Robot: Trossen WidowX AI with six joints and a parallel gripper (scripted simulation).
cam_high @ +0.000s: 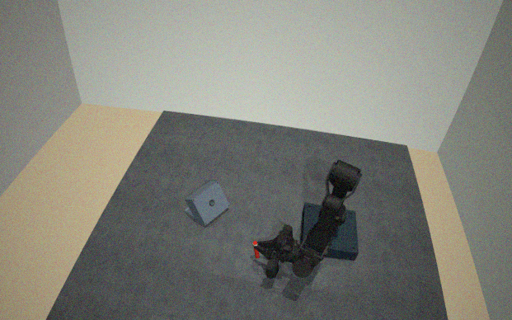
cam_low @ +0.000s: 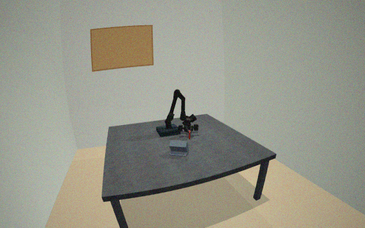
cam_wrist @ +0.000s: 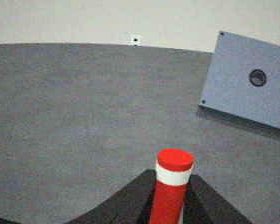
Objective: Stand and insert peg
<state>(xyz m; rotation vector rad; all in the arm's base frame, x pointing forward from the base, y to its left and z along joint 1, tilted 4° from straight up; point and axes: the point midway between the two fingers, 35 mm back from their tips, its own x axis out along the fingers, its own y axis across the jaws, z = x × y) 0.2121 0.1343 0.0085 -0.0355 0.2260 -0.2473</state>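
My gripper tip is now 10 mm above the red peg. From my gripper tip the other things lie so: sloped panel: 200 mm ahead, 170 mm to the right, 20 mm below.
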